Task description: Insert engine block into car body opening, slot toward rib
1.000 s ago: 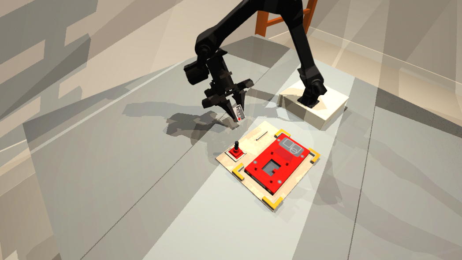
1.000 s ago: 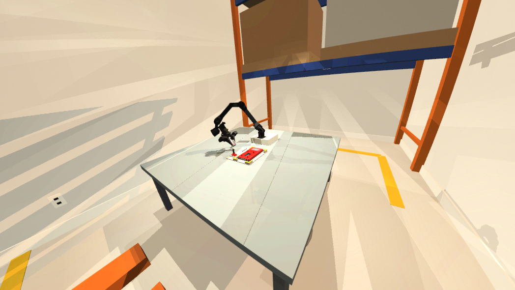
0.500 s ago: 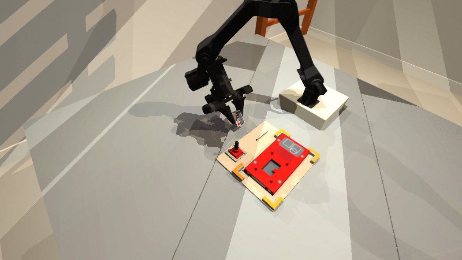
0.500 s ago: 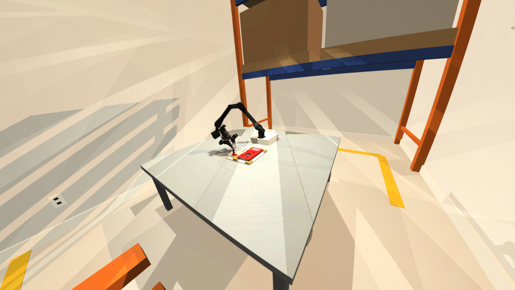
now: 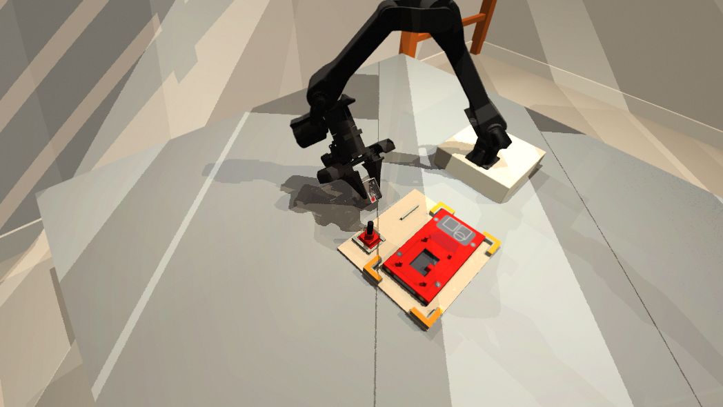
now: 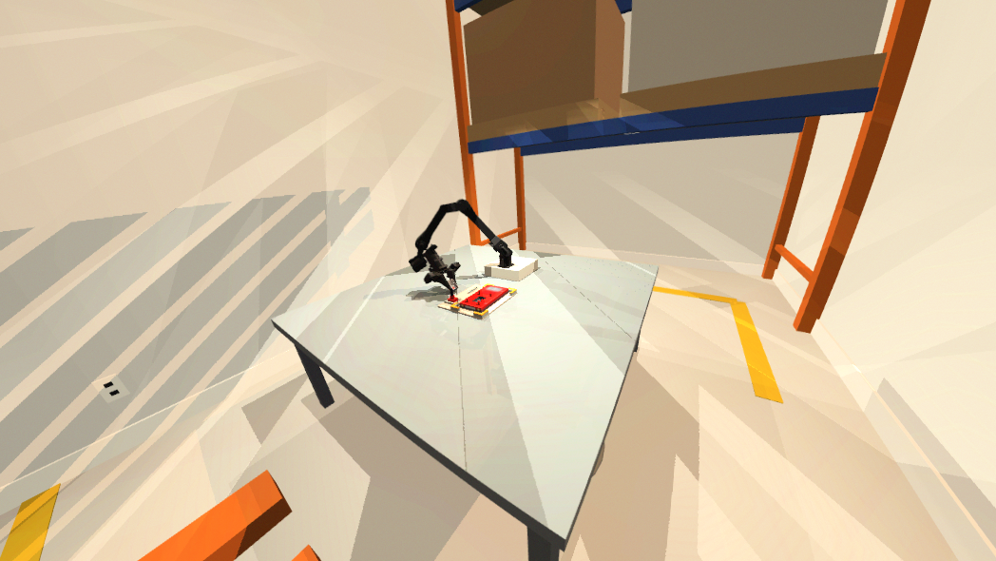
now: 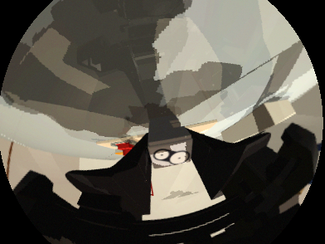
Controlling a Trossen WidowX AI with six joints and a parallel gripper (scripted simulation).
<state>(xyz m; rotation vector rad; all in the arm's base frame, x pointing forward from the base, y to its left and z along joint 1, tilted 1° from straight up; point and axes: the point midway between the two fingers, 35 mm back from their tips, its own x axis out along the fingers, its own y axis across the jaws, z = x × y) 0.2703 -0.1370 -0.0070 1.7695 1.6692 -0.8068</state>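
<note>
Now: gripper tip 1 cm past the engine block, 1 cm to the left of it and 1 cm below it.
</note>
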